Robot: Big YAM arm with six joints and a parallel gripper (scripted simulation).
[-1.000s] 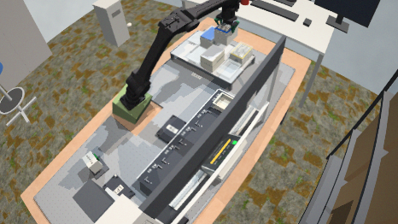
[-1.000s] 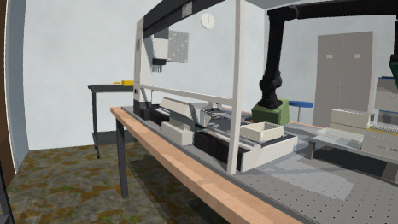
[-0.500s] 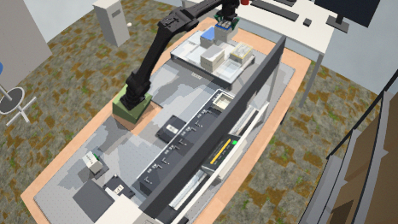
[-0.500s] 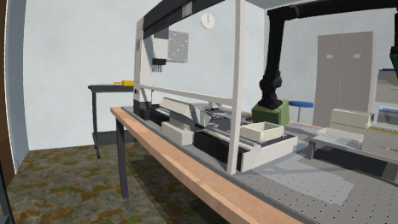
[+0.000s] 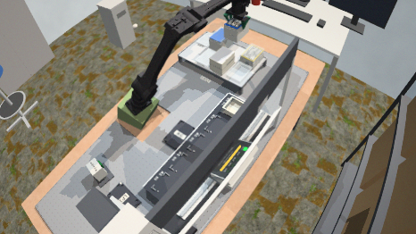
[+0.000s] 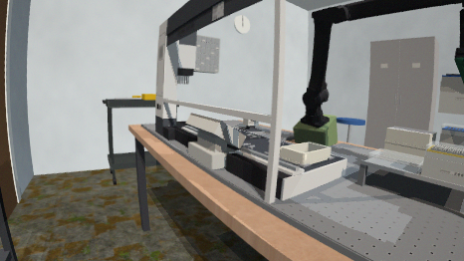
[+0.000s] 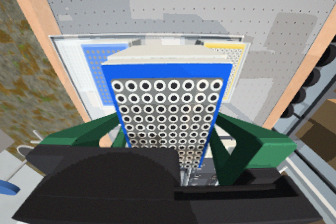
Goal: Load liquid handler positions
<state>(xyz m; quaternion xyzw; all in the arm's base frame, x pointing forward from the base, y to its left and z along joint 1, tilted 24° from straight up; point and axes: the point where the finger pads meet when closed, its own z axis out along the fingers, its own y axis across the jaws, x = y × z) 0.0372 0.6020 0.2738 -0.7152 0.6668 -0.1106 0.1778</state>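
My hand is 15 cm above the white sealed block, 14 cm to the left of it and 1 cm short of it. Also, from my hand: yellow tip rack: 16 cm below, 11 cm ahead; then blue tip rack: 1 cm to the right, 1 cm ahead; then grey shelf: 21 cm below, 7 cm to the right, 5 cm behind.
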